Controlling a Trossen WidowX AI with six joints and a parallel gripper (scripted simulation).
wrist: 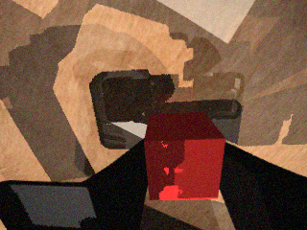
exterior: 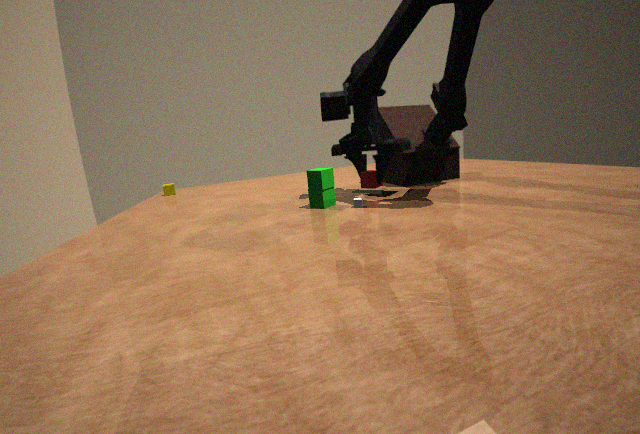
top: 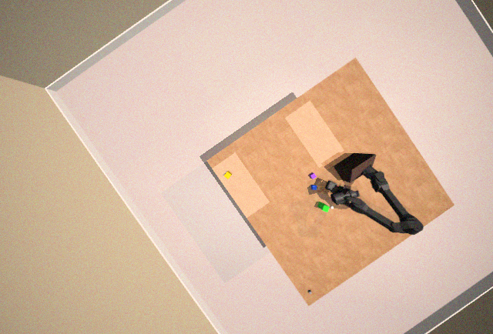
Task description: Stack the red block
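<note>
Right now my gripper tip is 11 cm to the right of the small white cube, 10 cm short of it and 1 cm above it. From my gripper tip the other things lie so: red block (1 cm above); purple cube (16 cm to the right, 6 cm ahead); blue cube (11 cm ahead, 9 cm to the right).
</note>
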